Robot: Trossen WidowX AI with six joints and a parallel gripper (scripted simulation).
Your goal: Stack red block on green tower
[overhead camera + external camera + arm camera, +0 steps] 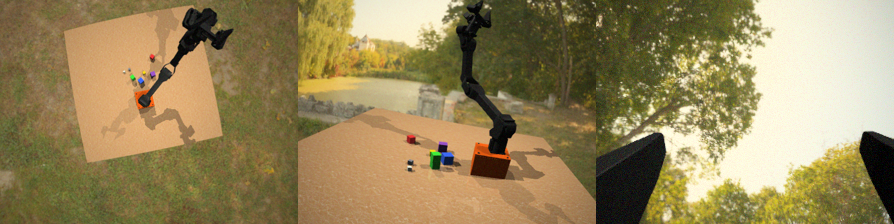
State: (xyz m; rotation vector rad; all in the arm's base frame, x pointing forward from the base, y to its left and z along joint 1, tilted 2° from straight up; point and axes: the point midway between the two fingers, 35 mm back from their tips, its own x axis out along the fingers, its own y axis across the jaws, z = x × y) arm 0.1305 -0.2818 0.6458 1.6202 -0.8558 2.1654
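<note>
Right now my gripper tip is 74 cm above the red block, 27 cm short of it and 13 cm to the right of it. From my gripper tip the other things lie so: purple block: 74 cm below, 17 cm to the left, 11 cm ahead; yellow block: 75 cm below, 24 cm to the left, 15 cm ahead; blue block: 74 cm below, 29 cm to the left, 9 cm ahead.
</note>
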